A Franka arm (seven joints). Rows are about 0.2 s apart.
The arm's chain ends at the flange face. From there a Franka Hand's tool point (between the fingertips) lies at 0.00 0.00 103.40 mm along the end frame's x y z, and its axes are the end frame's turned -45 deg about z.
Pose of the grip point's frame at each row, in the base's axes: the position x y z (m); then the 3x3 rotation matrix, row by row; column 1 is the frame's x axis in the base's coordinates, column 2 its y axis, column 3 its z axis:
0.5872 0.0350 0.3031; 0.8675 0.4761 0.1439; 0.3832 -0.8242 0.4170; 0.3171 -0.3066 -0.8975
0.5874 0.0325 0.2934; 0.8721 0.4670 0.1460; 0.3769 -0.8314 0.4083; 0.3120 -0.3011 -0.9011
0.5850 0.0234 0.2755; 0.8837 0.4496 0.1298; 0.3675 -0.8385 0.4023; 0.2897 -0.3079 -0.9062
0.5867 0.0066 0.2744; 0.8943 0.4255 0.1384; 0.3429 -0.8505 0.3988; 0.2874 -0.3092 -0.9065
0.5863 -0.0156 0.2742; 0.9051 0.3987 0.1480; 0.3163 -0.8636 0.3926; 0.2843 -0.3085 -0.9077
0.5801 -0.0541 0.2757; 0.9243 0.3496 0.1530; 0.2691 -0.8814 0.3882; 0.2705 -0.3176 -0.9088
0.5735 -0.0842 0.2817; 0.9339 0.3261 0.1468; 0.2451 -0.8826 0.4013; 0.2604 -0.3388 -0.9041
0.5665 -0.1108 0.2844; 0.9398 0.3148 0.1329; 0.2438 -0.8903 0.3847; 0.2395 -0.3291 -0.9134
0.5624 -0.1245 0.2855; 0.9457 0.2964 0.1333; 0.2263 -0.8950 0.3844; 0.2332 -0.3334 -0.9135
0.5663 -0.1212 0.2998; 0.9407 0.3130 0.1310; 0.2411 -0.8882 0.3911; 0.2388 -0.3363 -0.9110
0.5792 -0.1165 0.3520; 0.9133 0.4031 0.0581; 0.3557 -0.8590 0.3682; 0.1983 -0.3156 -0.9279
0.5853 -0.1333 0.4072; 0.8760 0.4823 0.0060; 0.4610 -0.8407 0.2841; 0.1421 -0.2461 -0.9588
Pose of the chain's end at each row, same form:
0.5723 -0.0081 0.3959; 0.9501 -0.2768 0.1439; -0.3118 -0.8538 0.4170; 0.0074 -0.4410 -0.8975
0.5723 -0.0097 0.3866; 0.9469 -0.2864 0.1460; -0.3214 -0.8544 0.4083; 0.0077 -0.4335 -0.9011
0.5716 -0.0182 0.3692; 0.9428 -0.3070 0.1298; -0.3330 -0.8528 0.4023; -0.0129 -0.4226 -0.9062
0.5724 -0.0346 0.3681; 0.9332 -0.3315 0.1384; -0.3589 -0.8439 0.3988; -0.0154 -0.4219 -0.9065
0.5710 -0.0562 0.3681; 0.9219 -0.3581 0.1480; -0.3870 -0.8343 0.3926; -0.0171 -0.4192 -0.9077
0.5643 -0.0942 0.3697; 0.9008 -0.4064 0.1530; -0.4330 -0.8135 0.3882; -0.0333 -0.4158 -0.9088
0.5583 -0.1257 0.3752; 0.8910 -0.4298 0.1468; -0.4508 -0.7974 0.4013; -0.0554 -0.4237 -0.9041
0.5528 -0.1506 0.3788; 0.8871 -0.4419 0.1329; -0.4571 -0.8019 0.3847; -0.0634 -0.4021 -0.9134
0.5486 -0.1642 0.3800; 0.8783 -0.4591 0.1333; -0.4728 -0.7929 0.3844; -0.0709 -0.4006 -0.9135
0.5528 -0.1616 0.3940; 0.8865 -0.4439 0.1310; -0.4576 -0.7985 0.3911; -0.0689 -0.4067 -0.9110
0.5732 -0.1546 0.4479; 0.9308 -0.3608 0.0581; -0.3559 -0.8589 0.3682; -0.0829 -0.3634 -0.9279
0.5847 -0.1627 0.5063; 0.9605 -0.2784 0.0060; -0.2685 -0.9204 0.2841; -0.0735 -0.2745 -0.9588

